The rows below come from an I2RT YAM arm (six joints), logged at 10 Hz.
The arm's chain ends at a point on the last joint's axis. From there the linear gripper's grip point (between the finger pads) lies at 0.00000 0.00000 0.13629 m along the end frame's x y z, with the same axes.
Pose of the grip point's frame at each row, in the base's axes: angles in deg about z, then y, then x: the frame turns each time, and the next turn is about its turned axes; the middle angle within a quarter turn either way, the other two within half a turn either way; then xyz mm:
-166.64 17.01 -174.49 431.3 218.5 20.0
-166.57 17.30 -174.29 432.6 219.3 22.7
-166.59 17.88 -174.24 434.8 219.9 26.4
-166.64 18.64 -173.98 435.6 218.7 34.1
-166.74 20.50 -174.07 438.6 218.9 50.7
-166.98 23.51 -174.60 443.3 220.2 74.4
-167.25 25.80 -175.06 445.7 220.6 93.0
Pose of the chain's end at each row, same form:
-166.64 17.01 -174.49 389.7 222.1 149.7
-166.57 17.30 -174.29 390.2 223.1 152.2
-166.59 17.88 -174.24 391.1 223.5 155.5
-166.64 18.64 -173.98 390.1 222.6 162.5
-166.74 20.50 -174.07 389.2 221.7 177.7
-166.98 23.51 -174.60 387.7 220.5 198.8
-167.25 25.80 -175.06 385.5 219.0 215.2

